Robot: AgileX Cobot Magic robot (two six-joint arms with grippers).
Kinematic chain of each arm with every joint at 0, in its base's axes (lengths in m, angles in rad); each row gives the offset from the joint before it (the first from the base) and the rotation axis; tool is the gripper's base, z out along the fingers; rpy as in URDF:
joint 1: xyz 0 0 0.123 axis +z
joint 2: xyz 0 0 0 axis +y
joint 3: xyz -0.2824 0 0.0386 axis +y
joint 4: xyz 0.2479 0 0.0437 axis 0.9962 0 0.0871
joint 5: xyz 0 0 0 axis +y
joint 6: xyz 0.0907 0 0.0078 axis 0.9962 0 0.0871
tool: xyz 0 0 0 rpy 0 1.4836 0
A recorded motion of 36 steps. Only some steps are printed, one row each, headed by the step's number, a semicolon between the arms.
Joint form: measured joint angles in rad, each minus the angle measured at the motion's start. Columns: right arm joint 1, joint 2, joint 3, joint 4, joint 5, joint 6; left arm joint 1, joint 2, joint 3, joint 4, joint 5, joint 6.
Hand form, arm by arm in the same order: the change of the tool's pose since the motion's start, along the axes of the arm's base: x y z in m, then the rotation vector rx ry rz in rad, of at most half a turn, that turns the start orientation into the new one. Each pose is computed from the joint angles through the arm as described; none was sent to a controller.
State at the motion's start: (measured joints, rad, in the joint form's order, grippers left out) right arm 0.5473 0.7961 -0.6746 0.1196 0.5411 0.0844; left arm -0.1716 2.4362 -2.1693 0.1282 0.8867 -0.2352
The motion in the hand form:
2: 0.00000 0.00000 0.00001 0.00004 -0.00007 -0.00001; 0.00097 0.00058 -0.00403 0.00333 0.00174 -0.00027
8: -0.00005 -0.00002 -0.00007 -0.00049 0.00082 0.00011; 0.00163 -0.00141 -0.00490 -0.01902 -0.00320 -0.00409
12: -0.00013 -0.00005 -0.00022 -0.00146 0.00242 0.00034; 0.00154 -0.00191 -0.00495 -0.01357 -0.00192 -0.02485
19: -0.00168 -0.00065 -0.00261 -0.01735 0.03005 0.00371; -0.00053 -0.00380 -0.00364 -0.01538 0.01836 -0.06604
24: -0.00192 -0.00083 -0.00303 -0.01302 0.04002 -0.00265; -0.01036 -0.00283 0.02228 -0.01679 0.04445 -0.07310
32: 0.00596 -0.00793 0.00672 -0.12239 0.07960 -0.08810; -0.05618 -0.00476 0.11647 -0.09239 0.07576 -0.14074
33: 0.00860 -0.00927 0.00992 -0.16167 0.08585 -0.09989; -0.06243 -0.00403 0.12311 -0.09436 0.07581 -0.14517
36: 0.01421 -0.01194 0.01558 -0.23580 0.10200 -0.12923; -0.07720 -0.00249 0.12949 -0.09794 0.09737 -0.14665
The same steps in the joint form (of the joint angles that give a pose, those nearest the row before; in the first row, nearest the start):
2: 0.0000 0.0000 0.0000 0.0000 -0.0001 0.0000; 0.0010 0.0081 0.0000 0.0032 -0.0058 0.0000
8: 0.0000 0.0000 0.0000 0.0000 0.0010 0.0000; 0.0010 0.0102 0.0000 -0.0222 -0.0175 0.0083
12: 0.0000 0.0000 0.0000 0.0000 0.0028 0.0000; 0.0011 0.0103 0.0000 -0.0297 -0.0175 0.0339
19: 0.0000 0.0000 0.0000 0.0000 0.0349 0.0008; 0.0010 0.0067 -0.0018 -0.0627 0.0038 0.0902
24: 0.0000 0.0000 0.0000 -0.0016 0.0404 0.0134; 0.0010 -0.0487 -0.0018 -0.0760 0.0842 0.1060
32: 0.0000 0.0379 -0.0781 -0.1913 0.1701 0.1588; 0.0001 -0.2625 0.0150 -0.1908 0.3016 0.1815
33: -0.0001 0.0525 -0.1029 -0.2290 0.2077 0.1691; 0.0001 -0.2911 0.0387 -0.1947 0.3064 0.1857
36: 0.0000 0.0836 -0.1495 -0.3000 0.2802 0.1917; -0.0010 -0.3527 0.1160 -0.2008 0.3118 0.1864

